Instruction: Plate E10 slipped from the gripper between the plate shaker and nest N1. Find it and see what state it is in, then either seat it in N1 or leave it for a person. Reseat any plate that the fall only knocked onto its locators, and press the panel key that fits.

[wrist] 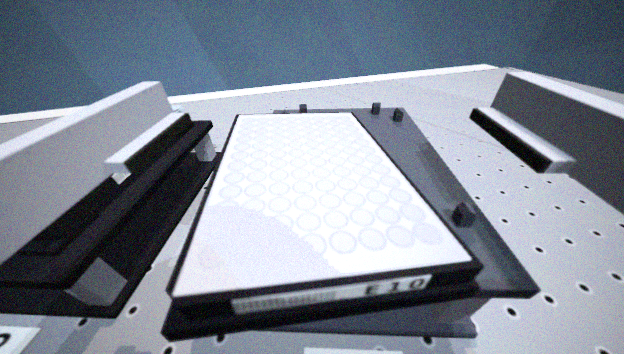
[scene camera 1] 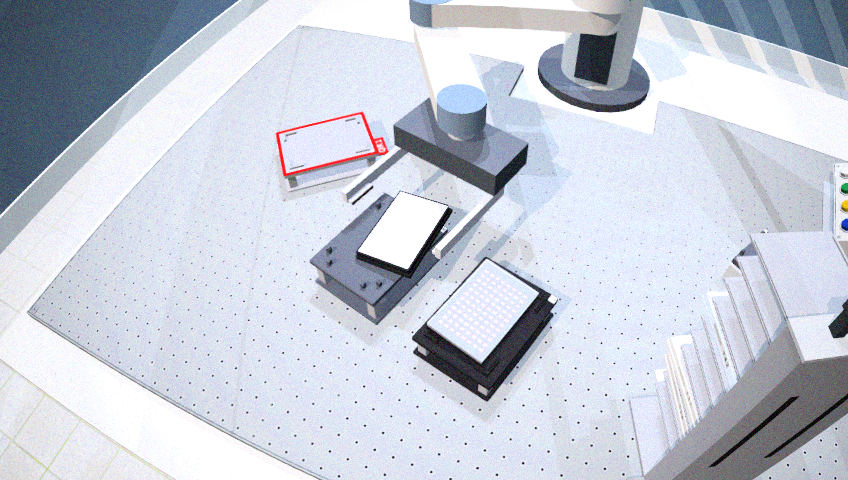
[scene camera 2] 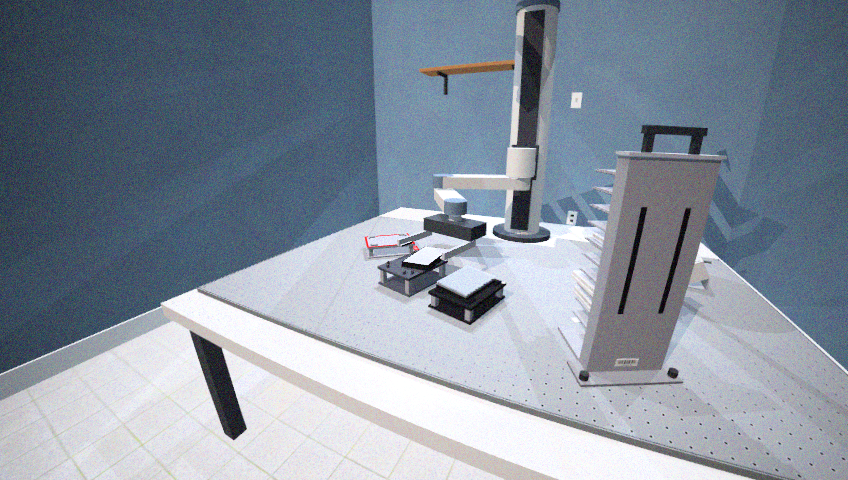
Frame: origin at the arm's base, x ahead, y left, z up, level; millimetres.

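Where they show: gripper, fingertip midpoint: (wrist: 325, 98) (scene camera 1: 388, 224) (scene camera 2: 419, 249); arm's base, origin of the base link: (scene camera 1: 593, 78) (scene camera 2: 520, 234).
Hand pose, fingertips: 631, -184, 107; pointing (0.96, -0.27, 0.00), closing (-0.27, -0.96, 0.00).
Note:
Each offset is from my fingertips to the centre of the thing, as dx, dy, dz. "spot": to the spot under its first point.
Plate E10 @[-17, +14, -28] (scene camera 1: 404, 230) (scene camera 2: 423, 256) (wrist: 300, 200), white-topped with a black base and its label facing the wrist camera, lies askew on the dark grey nest N1 @[+7, -15, -62] (scene camera 1: 354, 276) (scene camera 2: 395, 270) (wrist: 425, 150). It is turned relative to the nest, and its near left corner overhangs the edge in the wrist view. Several locator posts stand exposed beside it. Round well outlines show on its top. How the base meets the hidden locators cannot be seen. My gripper (scene camera 1: 395, 223) (scene camera 2: 423, 248) (wrist: 325, 98) is open and empty, one finger on each side of E10.
A black nest @[+60, +164, -70] (scene camera 1: 517, 350) (scene camera 2: 455, 306) (wrist: 165, 200) beside N1 holds a pale plate @[+58, +159, -36] (scene camera 1: 483, 309) (scene camera 2: 467, 281). A red-outlined stand (scene camera 1: 327, 142) (scene camera 2: 386, 240) is behind N1. A tall grey rack @[+140, +476, +111] (scene camera 1: 791, 273) (scene camera 2: 654, 267) stands right. A key panel @[spot: -359, +692, -43] (scene camera 1: 836, 208) shows partly at the right edge.

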